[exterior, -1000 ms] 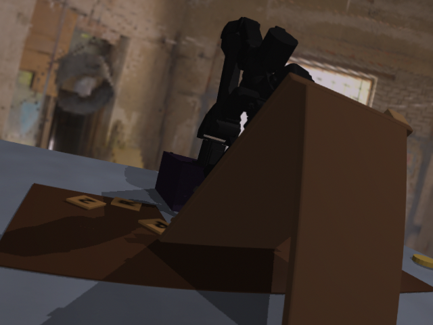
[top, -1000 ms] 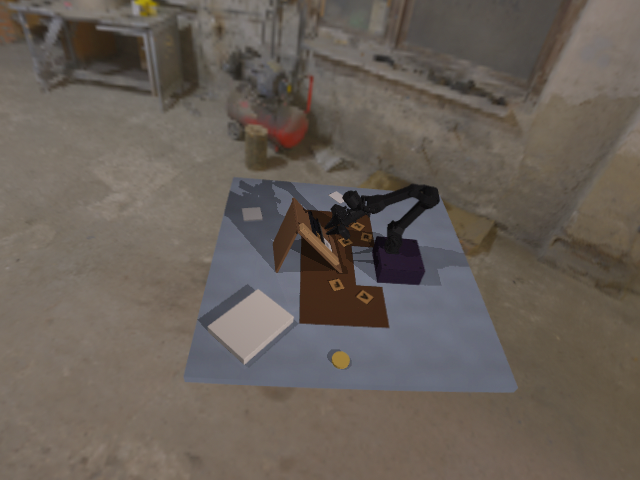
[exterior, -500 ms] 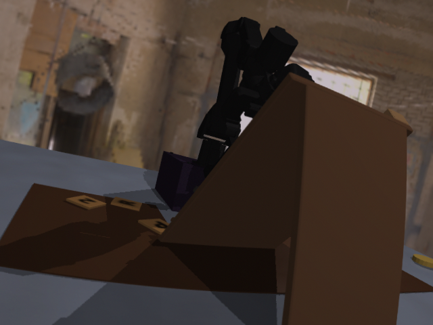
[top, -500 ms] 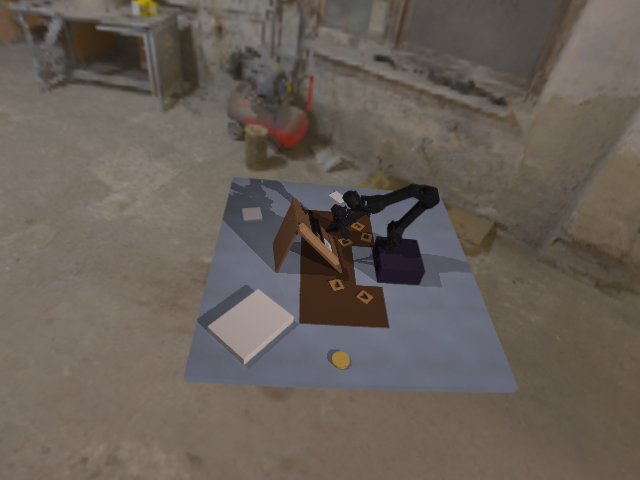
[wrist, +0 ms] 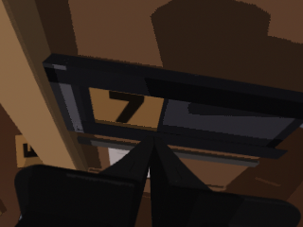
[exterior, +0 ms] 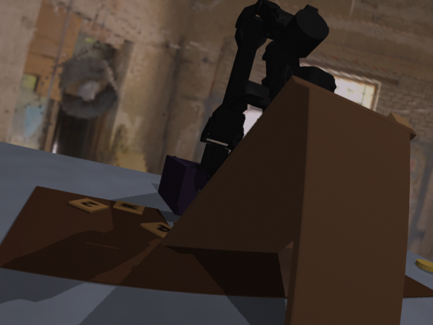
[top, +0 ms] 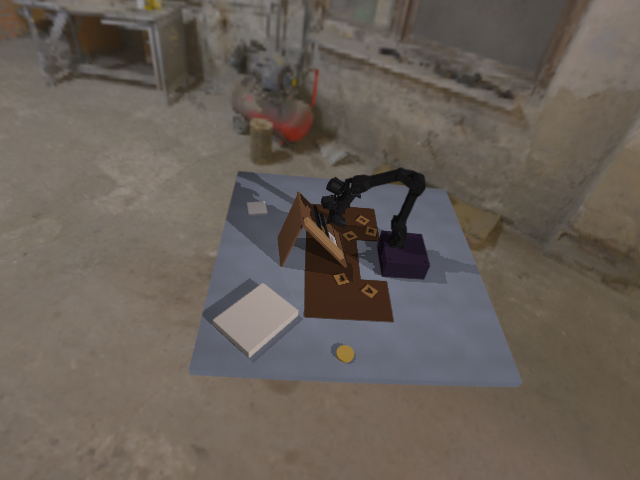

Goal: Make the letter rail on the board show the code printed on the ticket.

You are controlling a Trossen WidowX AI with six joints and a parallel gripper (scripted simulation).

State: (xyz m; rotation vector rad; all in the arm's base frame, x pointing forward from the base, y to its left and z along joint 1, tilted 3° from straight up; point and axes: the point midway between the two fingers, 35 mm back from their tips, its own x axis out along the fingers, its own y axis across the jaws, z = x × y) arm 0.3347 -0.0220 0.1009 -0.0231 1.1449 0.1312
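My gripper tip is now 100 mm above the white ticket and 40 mm past it. From my gripper tip the other things lie so: yellow disc (570 mm to the left, 170 mm below, 80 mm behind); then brown mat (180 mm below, 140 mm behind, 30 mm to the left).
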